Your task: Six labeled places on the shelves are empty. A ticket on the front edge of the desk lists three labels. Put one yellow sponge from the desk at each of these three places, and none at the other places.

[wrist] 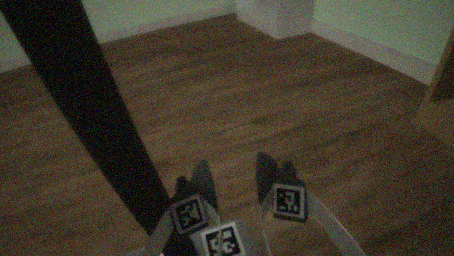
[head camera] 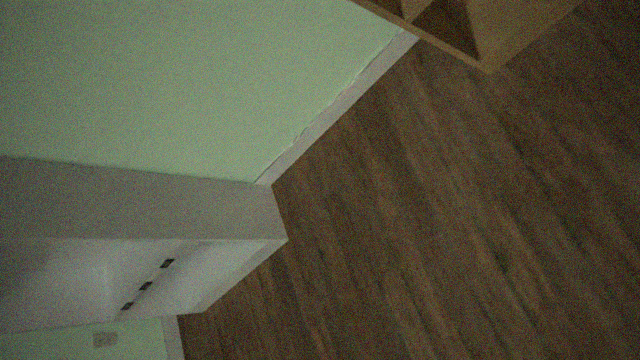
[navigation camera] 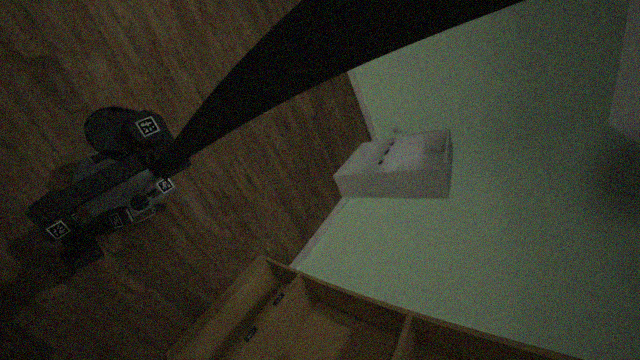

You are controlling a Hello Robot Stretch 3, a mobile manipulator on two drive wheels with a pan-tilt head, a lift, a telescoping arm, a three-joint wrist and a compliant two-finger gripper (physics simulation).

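Where they show: gripper, fingertip midpoint: [wrist: 234, 173] [navigation camera: 163, 197]; robot's base at its link origin: [navigation camera: 139, 200].
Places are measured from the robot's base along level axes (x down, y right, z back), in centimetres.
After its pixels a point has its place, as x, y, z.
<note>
My gripper [wrist: 234, 173] @[-38.1, -7.8, -2.6] is open in the wrist view, with bare wood floor showing between its fingertips. A white shelf unit [head camera: 125, 202] @[-67.7, -141.4, -87.5] [navigation camera: 395, 186] @[-63.2, -141.5, -88.7] [wrist: 275, 22] @[-10.0, -148.3, -75.8] stands against the green wall. Three small dark labels [head camera: 167, 263] @[-46.7, -160.1, -72.7] [navigation camera: 386, 149] @[-30.7, -219.4, -84.9] sit in a row on one of its boards; their writing is too blurred to read. A wooden shelf unit [head camera: 492, 52] @[-9.6, -29.8, -74.9] [navigation camera: 215, 315] @[-10.0, 11.6, -75.7] [wrist: 442, 120] @[-6.4, -27.4, -74.9] shows in part, with two dark labels [navigation camera: 278, 299] @[-43.7, -16.4, -74.8] on a board edge in the navigation view, also unreadable. The desk, its ticket and the yellow sponges do not show in these views.
The wood floor [head camera: 425, 210] @[0.0, -75.1, -50.7] [navigation camera: 260, 185] @[0.0, -65.1, -34.3] [wrist: 210, 105] @[0.0, -79.4, -10.8] meets green walls with a pale baseboard [head camera: 340, 105] @[-4.9, -86.3, -102.8]. A wall plate [head camera: 105, 339] @[-39.9, -250.0, -71.9] is beyond the white unit. A dark bar [navigation camera: 280, 65] [wrist: 85, 95] crosses two views. Tagged robot parts [navigation camera: 110, 192] @[-16.0, 6.5, 9.5] are at the left.
</note>
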